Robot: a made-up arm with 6 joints. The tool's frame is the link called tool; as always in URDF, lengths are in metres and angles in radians. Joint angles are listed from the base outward.
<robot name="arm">
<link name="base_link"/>
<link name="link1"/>
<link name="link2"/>
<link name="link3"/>
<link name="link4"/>
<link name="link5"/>
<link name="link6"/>
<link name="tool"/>
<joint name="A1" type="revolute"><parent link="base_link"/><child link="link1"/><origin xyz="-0.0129 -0.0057 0.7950" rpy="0.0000 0.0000 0.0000"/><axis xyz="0 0 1"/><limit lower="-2.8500" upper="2.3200"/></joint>
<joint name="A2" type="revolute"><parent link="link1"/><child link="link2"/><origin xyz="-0.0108 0.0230 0.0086" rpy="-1.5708 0.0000 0.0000"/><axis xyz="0 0 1"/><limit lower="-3.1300" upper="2.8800"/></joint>
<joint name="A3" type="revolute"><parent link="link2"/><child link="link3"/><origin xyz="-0.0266 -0.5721 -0.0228" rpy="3.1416 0.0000 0.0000"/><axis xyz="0 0 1"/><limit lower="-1.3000" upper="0.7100"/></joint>
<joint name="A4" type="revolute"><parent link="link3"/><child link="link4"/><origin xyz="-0.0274 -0.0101 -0.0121" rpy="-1.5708 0.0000 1.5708"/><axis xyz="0 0 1"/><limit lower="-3.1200" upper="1.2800"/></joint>
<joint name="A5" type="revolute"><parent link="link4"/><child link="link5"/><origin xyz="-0.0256 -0.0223 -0.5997" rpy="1.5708 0.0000 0.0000"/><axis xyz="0 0 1"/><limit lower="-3.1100" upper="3.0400"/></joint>
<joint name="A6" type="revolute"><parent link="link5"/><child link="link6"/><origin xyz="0.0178 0.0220 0.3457" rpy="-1.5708 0.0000 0.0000"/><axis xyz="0 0 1"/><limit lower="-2.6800" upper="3.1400"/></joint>
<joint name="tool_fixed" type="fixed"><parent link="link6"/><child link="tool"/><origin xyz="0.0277 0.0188 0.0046" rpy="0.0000 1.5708 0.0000"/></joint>
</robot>
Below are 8 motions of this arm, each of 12 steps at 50 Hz.
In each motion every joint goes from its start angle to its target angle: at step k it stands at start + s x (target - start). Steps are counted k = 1, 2, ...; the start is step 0. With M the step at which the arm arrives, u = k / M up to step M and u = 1 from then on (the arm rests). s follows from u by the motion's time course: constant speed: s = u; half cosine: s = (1 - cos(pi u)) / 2; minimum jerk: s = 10 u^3 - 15 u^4 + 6 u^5.
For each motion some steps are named. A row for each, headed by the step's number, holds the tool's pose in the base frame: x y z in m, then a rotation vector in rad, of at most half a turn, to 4 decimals.
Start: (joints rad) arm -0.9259 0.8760 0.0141 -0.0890 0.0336 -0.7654
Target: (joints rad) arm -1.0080 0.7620 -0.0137 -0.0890 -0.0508 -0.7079
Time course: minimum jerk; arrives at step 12
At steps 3, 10, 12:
3: 0.1424 -0.8247 0.7728 1.1292 0.3550 -1.1822
10: 0.0823 -0.8280 0.8375 1.1097 0.3454 -1.2230
12: 0.0797 -0.8279 0.8401 1.1089 0.3450 -1.2247

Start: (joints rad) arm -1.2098 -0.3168 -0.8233 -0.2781 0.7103 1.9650
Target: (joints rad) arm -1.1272 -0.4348 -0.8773 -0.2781 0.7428 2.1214
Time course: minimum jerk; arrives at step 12
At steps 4, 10, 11, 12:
4: -0.2309 -0.2985 0.9319 -1.5624 1.0794 -1.1536
10: -0.2263 -0.2885 0.9281 -1.7074 1.0695 -1.1396
11: -0.2261 -0.2882 0.9279 -1.7131 1.0691 -1.1393
12: -0.2261 -0.2881 0.9279 -1.7141 1.0690 -1.1392

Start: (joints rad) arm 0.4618 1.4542 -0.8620 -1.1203 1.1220 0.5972
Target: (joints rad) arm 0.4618 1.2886 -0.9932 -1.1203 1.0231 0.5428
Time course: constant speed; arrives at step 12
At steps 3, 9, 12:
3: -0.0135 -0.1206 0.7461 -0.8873 1.1869 -0.4608
9: -0.0189 -0.1259 0.7822 -0.8295 1.2134 -0.4755
12: -0.0228 -0.1291 0.7998 -0.8006 1.2266 -0.4827

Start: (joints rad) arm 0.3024 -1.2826 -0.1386 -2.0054 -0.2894 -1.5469
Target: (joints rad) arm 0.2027 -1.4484 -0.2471 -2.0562 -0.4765 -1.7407
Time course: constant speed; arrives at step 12
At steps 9, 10, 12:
9: -0.0776 0.1636 1.2526 -2.0067 -1.1784 -1.5137
10: -0.0797 0.1653 1.2481 -1.9936 -1.2013 -1.5130
12: -0.0835 0.1689 1.2388 -1.9680 -1.2475 -1.5107

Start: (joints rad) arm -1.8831 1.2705 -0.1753 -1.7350 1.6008 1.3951
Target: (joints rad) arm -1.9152 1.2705 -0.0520 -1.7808 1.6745 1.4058
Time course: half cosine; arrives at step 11
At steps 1, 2, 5, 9, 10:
1: 0.0180 -0.2980 0.3913 -0.3844 -1.6174 2.1903
2: 0.0168 -0.3028 0.3894 -0.3831 -1.6071 2.1897
5: 0.0094 -0.3316 0.3785 -0.3765 -1.5470 2.1848
9: -0.0025 -0.3727 0.3654 -0.3696 -1.4637 2.1745
10: -0.0041 -0.3777 0.3640 -0.3690 -1.4537 2.1730

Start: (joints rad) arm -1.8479 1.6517 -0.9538 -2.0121 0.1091 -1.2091
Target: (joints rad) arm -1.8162 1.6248 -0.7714 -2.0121 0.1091 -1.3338
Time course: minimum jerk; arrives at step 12
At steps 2, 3, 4, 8, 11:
2: 0.1688 0.0378 0.8191 -0.2322 0.5025 1.3395
3: 0.1691 0.0386 0.8109 -0.2346 0.5205 1.3368
4: 0.1694 0.0396 0.7982 -0.2384 0.5486 1.3321
8: 0.1700 0.0396 0.7285 -0.2611 0.6995 1.2979
11: 0.1696 0.0375 0.7040 -0.2700 0.7517 1.2825

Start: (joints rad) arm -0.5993 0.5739 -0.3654 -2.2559 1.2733 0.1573
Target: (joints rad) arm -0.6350 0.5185 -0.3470 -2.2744 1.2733 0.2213
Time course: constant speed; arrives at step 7
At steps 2, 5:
2: 0.4555 -0.0136 0.7337 1.0023 -0.3283 -2.5481
5: 0.4631 -0.0244 0.7455 1.0263 -0.3308 -2.5469

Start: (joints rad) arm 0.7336 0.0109 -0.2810 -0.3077 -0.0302 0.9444
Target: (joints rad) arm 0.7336 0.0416 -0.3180 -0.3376 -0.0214 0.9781
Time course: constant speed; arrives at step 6
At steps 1, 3, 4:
1: 0.5306 0.0748 1.0995 -0.7222 0.0714 0.8159
3: 0.5285 0.0746 1.0854 -0.7300 0.0897 0.8209
4: 0.5273 0.0744 1.0784 -0.7339 0.0988 0.8234

